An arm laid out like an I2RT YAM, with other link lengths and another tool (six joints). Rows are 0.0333 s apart.
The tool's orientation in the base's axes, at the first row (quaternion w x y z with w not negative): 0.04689 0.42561 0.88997 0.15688
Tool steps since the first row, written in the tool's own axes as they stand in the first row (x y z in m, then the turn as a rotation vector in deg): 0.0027 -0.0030 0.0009 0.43 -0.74 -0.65; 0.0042 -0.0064 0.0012 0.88 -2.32 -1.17; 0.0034 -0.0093 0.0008 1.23 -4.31 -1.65; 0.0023 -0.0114 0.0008 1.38 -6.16 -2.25; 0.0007 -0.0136 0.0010 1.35 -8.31 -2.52; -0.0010 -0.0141 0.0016 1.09 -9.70 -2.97
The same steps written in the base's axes. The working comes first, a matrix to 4 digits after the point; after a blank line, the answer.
The tool's axes in the first row as the columns of a matrix, in the base's axes (used below as rounded here):
-0.6333 0.7428 0.2170
0.7723 0.5885 0.2393
0.0501 0.3192 -0.9464

-0.0037 0.0005 -0.0017 -0.96 -0.26 0.40; -0.0072 -0.0002 -0.0030 -2.53 -0.97 0.41; -0.0089 -0.0027 -0.0036 -4.34 -1.98 0.25; -0.0098 -0.0047 -0.0043 -5.94 -3.10 0.23; -0.0103 -0.0072 -0.0053 -7.57 -4.45 -0.20; -0.0095 -0.0087 -0.0061 -8.54 -5.58 -0.23
